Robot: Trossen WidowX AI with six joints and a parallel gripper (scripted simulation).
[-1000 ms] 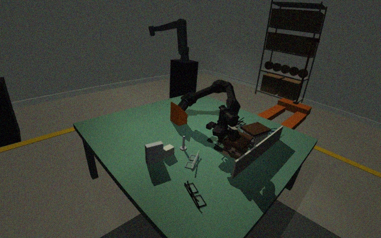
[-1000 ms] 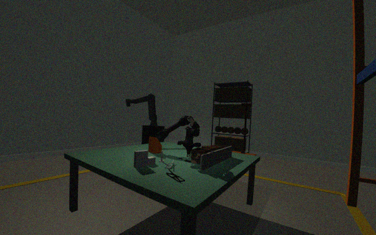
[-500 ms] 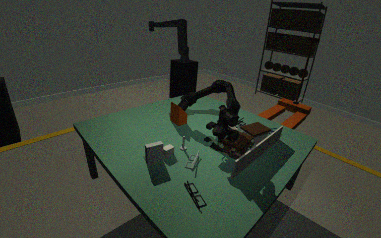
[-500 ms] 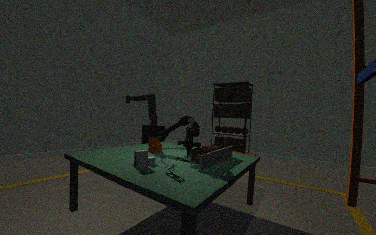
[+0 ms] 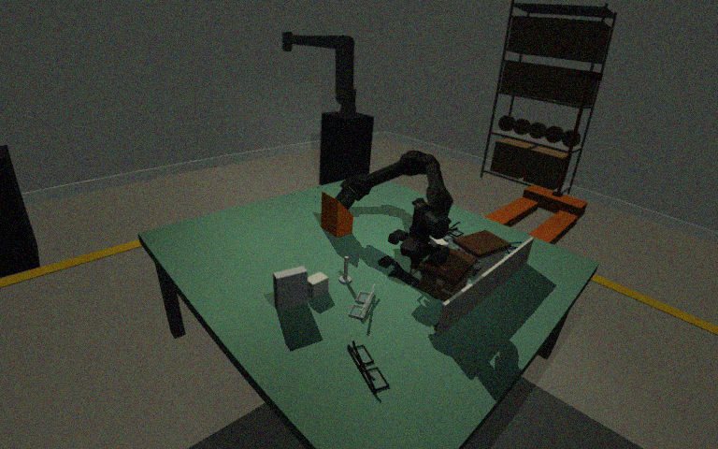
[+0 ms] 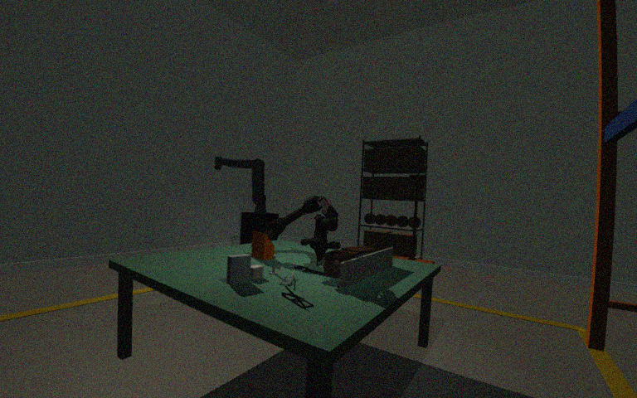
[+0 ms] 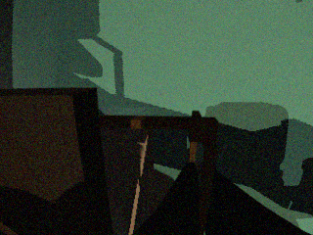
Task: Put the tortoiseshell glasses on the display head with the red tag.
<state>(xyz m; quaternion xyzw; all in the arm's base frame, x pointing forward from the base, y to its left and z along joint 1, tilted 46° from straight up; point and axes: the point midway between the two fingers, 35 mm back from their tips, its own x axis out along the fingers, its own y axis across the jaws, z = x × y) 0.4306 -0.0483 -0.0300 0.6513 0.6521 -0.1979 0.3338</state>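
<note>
Now: gripper tip 6 cm short of the brown stepped display head and 5 cm to the right of it. Round my gripper tip: white panel 19 cm ahead, 16 cm to the left, 1 cm below; small stand 15 cm to the right, 15 cm behind, 4 cm below.
</note>
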